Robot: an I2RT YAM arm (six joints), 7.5 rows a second.
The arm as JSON. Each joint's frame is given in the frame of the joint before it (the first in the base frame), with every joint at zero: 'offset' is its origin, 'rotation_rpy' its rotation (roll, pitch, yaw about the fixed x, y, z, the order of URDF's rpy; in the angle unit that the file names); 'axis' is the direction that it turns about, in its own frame. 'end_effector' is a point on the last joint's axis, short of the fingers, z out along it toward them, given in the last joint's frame.
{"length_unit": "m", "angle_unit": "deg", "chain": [
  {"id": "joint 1", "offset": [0.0, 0.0, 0.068], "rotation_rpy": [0.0, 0.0, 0.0], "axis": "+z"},
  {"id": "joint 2", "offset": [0.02, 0.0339, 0.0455], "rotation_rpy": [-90.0, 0.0, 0.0], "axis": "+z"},
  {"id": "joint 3", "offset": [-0.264, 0.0, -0.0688], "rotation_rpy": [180.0, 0.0, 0.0], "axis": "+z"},
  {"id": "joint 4", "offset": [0.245, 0.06, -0.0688], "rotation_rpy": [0.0, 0.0, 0.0], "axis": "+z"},
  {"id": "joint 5", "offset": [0.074, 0.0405, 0.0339], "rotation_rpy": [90.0, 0.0, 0.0], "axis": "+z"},
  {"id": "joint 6", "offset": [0.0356, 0.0, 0.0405], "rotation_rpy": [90.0, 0.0, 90.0], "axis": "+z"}
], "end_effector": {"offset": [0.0, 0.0, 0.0], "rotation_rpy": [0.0, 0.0, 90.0]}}
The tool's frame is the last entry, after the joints.
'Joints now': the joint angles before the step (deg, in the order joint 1, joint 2, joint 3, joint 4, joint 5, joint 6). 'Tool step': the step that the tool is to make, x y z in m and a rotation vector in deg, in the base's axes. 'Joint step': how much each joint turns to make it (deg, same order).
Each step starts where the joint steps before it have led.
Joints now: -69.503 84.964 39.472 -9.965 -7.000 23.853
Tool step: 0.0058 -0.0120 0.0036 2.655 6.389 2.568
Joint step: 0.648 3.655 5.776 -7.281 3.249 -4.309
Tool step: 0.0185 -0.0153 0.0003 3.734 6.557 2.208
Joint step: 2.688 6.096 7.724 -7.635 4.358 -1.630
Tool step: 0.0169 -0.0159 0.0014 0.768 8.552 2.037
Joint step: 2.328 5.520 7.380 -6.000 7.022 -2.435
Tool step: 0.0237 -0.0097 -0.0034 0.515 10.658 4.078
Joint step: 3.656 5.849 6.935 -5.903 8.649 -3.132
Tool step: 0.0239 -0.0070 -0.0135 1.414 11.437 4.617
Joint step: 3.478 7.002 6.431 -5.541 8.597 -3.095
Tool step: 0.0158 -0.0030 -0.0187 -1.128 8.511 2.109
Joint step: 2.387 5.366 2.956 -1.157 7.634 -0.681
